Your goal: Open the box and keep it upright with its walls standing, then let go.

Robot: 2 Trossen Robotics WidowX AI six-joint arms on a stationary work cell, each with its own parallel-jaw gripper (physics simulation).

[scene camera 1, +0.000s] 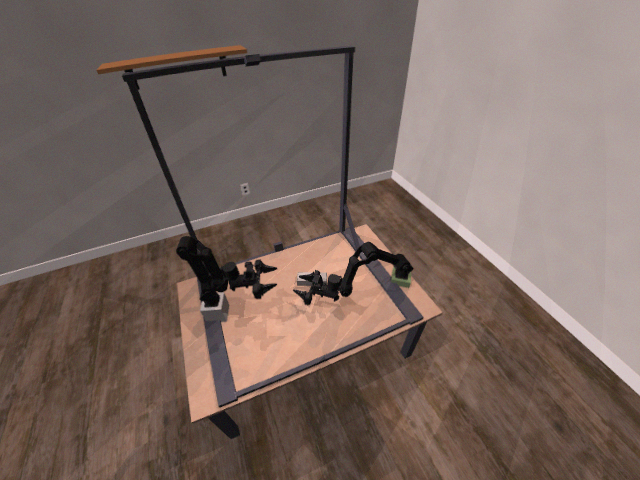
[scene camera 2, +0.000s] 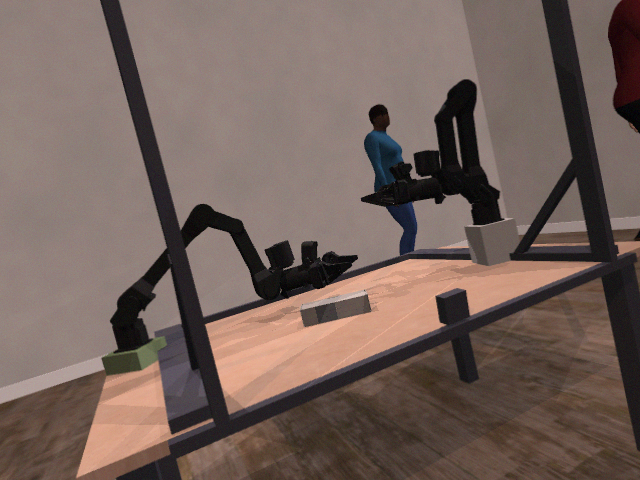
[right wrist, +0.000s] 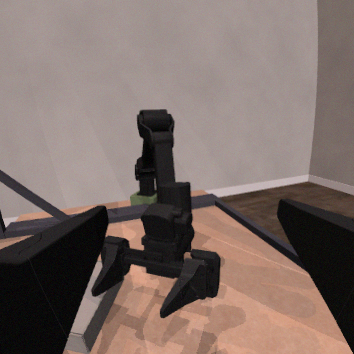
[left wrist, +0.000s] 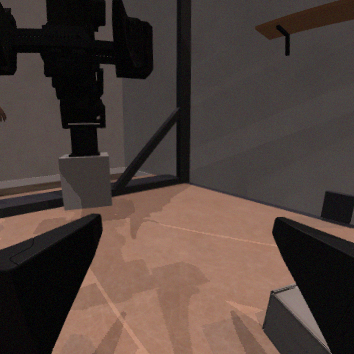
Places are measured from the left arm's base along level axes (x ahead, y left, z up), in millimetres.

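Pixels of known places: left gripper, fingertip midpoint: (scene camera 1: pixel 296 282) (scene camera 2: pixel 354 260) (right wrist: pixel 123 303) (left wrist: pixel 189 224); right gripper, fingertip midpoint: (scene camera 1: pixel 277 276) (scene camera 2: pixel 364 198) (right wrist: pixel 193 210); left arm's base at its link origin: (scene camera 1: pixel 401 274) (scene camera 2: pixel 133 346) (right wrist: pixel 147 192); right arm's base at its link origin: (scene camera 1: pixel 212 301) (scene camera 2: pixel 488 222) (left wrist: pixel 84 154).
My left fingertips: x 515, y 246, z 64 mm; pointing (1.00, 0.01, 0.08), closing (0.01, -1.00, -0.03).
Note:
Ahead of a thing's pixels: the offset from my left fingertips to its top centre. Level surfaces: height alone.
A low grey box @[47 mm back, 113 mm right, 66 mm down] (scene camera 1: pixel 303 282) (scene camera 2: pixel 336 308) (left wrist: pixel 290 320) (right wrist: pixel 94 315) lies flat on the table and looks closed. In scene camera 1 my left gripper covers part of it; in both wrist views a finger hides part. My left gripper (scene camera 1: pixel 297 285) (scene camera 2: pixel 354 259) (left wrist: pixel 189 224) (right wrist: pixel 123 303) is open and empty, above the table close beside the box. In the left wrist view the box is by the right-hand finger. My right gripper (scene camera 1: pixel 275 276) (scene camera 2: pixel 363 199) is open and empty, higher up and to the left of the box in scene camera 1.
The wooden table @[108 mm down] (scene camera 1: pixel 289 356) (scene camera 2: pixel 268 382) has dark rails and an upright frame (scene camera 1: pixel 345 144) (scene camera 2: pixel 149 155). A dark block @[219 mm ahead, 294 mm right, 51 mm down] (scene camera 1: pixel 278 246) (scene camera 2: pixel 452 306) sits on the rail edge. The arms stand on a green base @[515 mm back, 246 mm right, 64 mm down] (scene camera 1: pixel 401 281) (scene camera 2: pixel 129 360) and a grey base @[352 mm ahead, 212 mm left, 2 mm up] (scene camera 1: pixel 215 311) (scene camera 2: pixel 491 241).

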